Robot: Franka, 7 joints.
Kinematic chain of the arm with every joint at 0, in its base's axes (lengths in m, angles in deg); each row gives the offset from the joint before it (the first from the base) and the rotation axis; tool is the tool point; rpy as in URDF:
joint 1: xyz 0 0 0.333 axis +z
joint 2: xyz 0 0 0 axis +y
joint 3: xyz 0 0 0.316 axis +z
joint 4: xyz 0.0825 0 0 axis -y
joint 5: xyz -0.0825 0 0.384 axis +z
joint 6: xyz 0 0 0 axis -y
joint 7: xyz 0.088 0 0 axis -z
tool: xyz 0 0 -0.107 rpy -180 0 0
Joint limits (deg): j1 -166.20..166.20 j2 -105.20..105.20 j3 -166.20..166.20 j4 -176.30..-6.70 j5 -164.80..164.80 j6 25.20..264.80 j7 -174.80..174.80
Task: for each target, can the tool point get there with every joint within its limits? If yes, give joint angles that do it. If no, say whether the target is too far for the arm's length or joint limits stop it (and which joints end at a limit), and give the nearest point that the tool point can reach.
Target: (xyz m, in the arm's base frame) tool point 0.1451 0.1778 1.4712
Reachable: no: too far | nearest point 0.1072 0.1314 1.1740 | short by 0.303 m
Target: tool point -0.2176 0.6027 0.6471
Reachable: yes | joints 117.11 81.67 -123.63 -28.41 92.18 238.15 133.87
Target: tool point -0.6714 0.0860 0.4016
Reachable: yes | joints -50.93 -87.78 -100.52 -71.96 77.87 58.94 -112.12
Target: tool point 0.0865 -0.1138 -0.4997
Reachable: no: joint limits stop it (at a limit: joint 2) | nearest point 0.1055 -0.1388 -0.3495 | short by 0.153 m
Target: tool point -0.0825 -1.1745 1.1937
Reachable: no: too far | nearest point -0.0485 -0.6909 0.8393 | short by 0.601 m
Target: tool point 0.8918 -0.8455 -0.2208
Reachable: no: too far | nearest point 0.5676 -0.5381 -0.0195 | short by 0.490 m
